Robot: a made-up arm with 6 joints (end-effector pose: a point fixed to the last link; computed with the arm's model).
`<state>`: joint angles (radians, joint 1 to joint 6).
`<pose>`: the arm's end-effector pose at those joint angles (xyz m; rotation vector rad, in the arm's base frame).
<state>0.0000 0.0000 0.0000 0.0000 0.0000 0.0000</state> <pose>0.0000 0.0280 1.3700 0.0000 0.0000 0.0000</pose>
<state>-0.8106 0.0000 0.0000 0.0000 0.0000 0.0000</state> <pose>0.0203 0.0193 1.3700 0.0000 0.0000 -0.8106</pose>
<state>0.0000 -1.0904 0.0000 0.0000 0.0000 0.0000</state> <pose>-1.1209 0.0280 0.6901 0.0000 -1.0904 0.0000</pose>
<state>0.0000 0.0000 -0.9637 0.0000 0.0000 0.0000</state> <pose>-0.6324 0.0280 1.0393 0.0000 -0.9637 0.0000</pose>
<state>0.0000 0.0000 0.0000 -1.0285 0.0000 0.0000</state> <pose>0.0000 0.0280 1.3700 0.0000 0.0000 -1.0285</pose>
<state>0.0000 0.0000 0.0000 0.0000 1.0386 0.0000</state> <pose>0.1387 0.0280 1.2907 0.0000 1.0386 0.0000</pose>
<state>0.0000 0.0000 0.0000 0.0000 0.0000 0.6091</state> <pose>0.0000 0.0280 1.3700 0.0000 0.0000 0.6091</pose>
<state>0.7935 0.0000 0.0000 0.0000 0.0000 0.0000</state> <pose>-0.0200 0.0196 1.3700 0.0000 0.0000 0.7935</pose>
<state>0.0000 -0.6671 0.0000 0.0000 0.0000 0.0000</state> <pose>-0.7821 0.0280 1.0990 0.0000 -0.6671 0.0000</pose>
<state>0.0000 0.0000 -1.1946 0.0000 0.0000 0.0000</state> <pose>-0.7162 0.0280 0.8829 0.0000 -1.1946 0.0000</pose>
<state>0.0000 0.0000 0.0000 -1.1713 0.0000 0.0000</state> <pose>0.0000 0.0280 1.3700 0.0000 0.0000 -1.1713</pose>
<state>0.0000 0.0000 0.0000 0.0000 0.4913 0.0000</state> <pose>0.0760 0.0280 1.3510 0.0000 0.4913 0.0000</pose>
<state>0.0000 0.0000 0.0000 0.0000 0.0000 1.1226</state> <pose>0.0000 0.0280 1.3700 0.0000 0.0000 1.1226</pose>
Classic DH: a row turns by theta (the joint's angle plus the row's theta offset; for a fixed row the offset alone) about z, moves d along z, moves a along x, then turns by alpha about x. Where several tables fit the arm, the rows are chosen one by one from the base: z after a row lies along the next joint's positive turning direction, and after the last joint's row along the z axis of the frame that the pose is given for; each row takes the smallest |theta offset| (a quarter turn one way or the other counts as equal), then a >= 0, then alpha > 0; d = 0 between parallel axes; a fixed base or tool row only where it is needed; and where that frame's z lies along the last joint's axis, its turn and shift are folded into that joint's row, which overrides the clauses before.
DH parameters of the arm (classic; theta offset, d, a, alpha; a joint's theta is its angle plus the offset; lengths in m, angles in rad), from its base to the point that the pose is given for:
joint 1: 0 0.106 0 -1.5708
joint 2: -1.5708 0 0.494 0
joint 3: 1.5708 0.028 0 1.5708
joint 4: 0 0.609 0 -1.5708
joint 5: 0 0 0 1.5708
joint 6: 0 0.161 0 0

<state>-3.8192 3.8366 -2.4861 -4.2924 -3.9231 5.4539</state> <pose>-0.2042 -0.0045 -0.1202 1.1178 1.0131 -0.8918</pose>
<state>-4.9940 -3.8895 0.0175 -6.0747 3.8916 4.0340</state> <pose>0.2016 0.7158 -0.5504 -0.0493 0.1410 -1.1122</pose>
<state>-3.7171 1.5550 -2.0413 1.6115 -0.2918 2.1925</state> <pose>-0.1066 0.0909 0.7894 0.0406 0.5498 0.1555</pose>
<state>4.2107 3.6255 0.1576 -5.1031 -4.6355 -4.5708</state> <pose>0.4605 0.4726 -0.7727 -0.3833 1.2739 -0.8910</pose>
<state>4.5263 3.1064 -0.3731 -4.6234 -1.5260 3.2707</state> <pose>-0.1760 -0.2202 -0.9589 -0.6333 -1.5255 0.2188</pose>
